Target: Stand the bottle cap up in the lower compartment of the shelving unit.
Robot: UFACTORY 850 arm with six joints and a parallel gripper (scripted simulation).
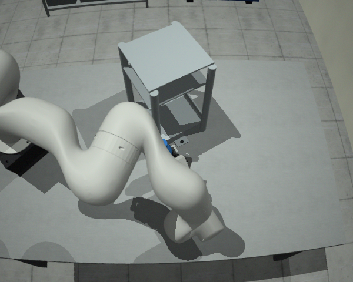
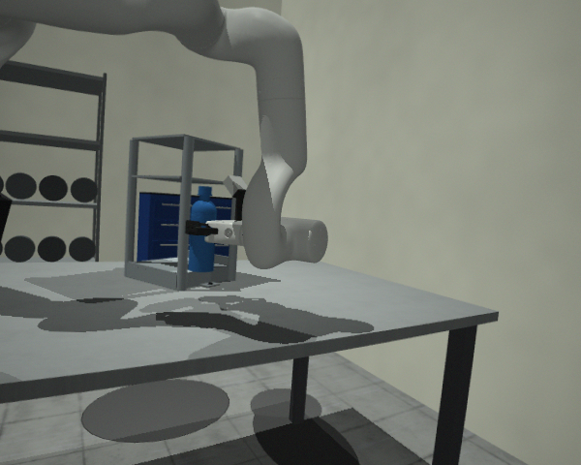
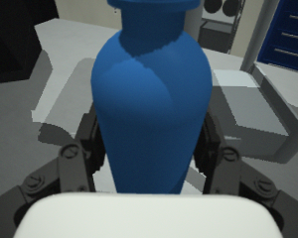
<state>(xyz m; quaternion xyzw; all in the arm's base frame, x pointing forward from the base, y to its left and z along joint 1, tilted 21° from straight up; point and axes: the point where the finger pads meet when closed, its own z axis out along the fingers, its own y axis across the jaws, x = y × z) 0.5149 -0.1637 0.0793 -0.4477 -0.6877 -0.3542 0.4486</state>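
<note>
Right now the grey shelving unit is 240 mm to the left of my hand, 60 mm ahead of it and 30 mm above it. From my hand the other things lie so: blue bottle: 30 mm above.
</note>
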